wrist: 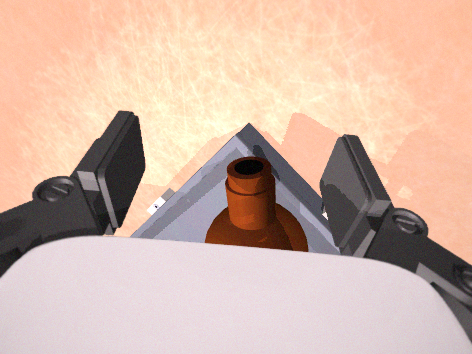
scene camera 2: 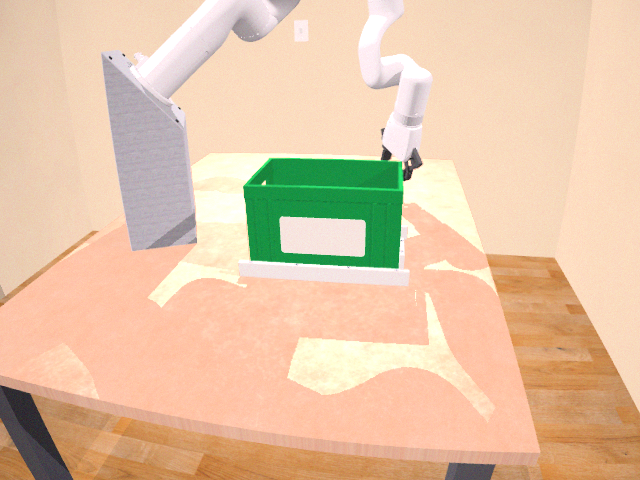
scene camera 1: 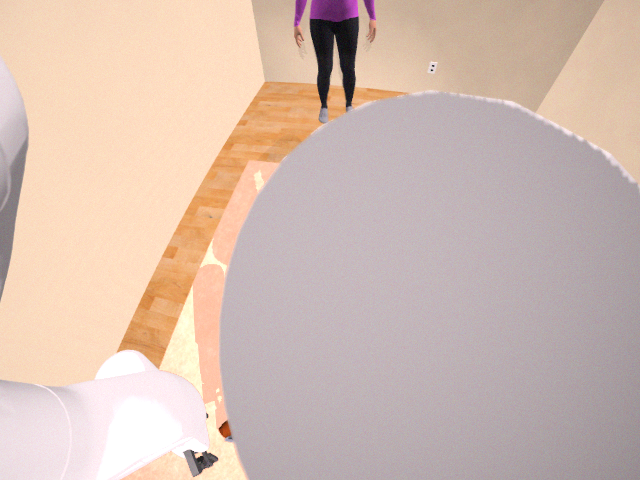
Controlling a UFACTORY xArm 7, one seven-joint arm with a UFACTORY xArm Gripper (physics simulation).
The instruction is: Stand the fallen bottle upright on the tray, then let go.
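Places are measured from the arm's base along level axes (x right, y down, z ahead), in metres.
Where they show: gripper, fingertip midpoint: point(wrist: 236, 150) point(scene camera 1: 206, 439); arm's base at its link origin: point(scene camera 2: 150, 87).
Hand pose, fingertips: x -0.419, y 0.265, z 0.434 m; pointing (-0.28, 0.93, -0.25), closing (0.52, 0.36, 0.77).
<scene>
Each offset is from my fingertips to the top centre of the thing. "pt": to the spot under its first point. Level surfaces: height alone.
The brown bottle @(dx +0.093, dy -0.010, dz -0.044 m) point(wrist: 251, 212) point(scene camera 1: 225, 429) shows its open mouth, neck and shoulder in the wrist view; its lower body is hidden behind the pale gripper housing. It lies over the grey tray @(pt dx +0.076, dy +0.064, dz -0.128 m) point(wrist: 187, 220), its neck toward a tray corner. In scene camera 1 a small orange-brown bit of it shows beside the large grey arm part. My gripper point(wrist: 236, 150) point(scene camera 1: 202, 460) point(scene camera 2: 400, 161) is open, with the bottle's neck seen in the gap between the fingers, touching neither. How far the fingers are above the bottle cannot be told. The tray does not show in scene camera 2.
A green crate @(dx +0.407, dy -0.106, dz -0.013 m) point(scene camera 2: 262, 227) stands on the table @(dy +0.069 m) point(scene camera 2: 232, 320) behind a white rail @(dx +0.502, dy +0.039, dz +0.015 m) point(scene camera 2: 323, 273). The grey arm pedestal point(scene camera 2: 149, 170) stands left of it. In scene camera 1 a big grey arm part point(scene camera 1: 434, 289) covers much of the table, and a person point(scene camera 1: 334, 46) stands at the far wall.
</scene>
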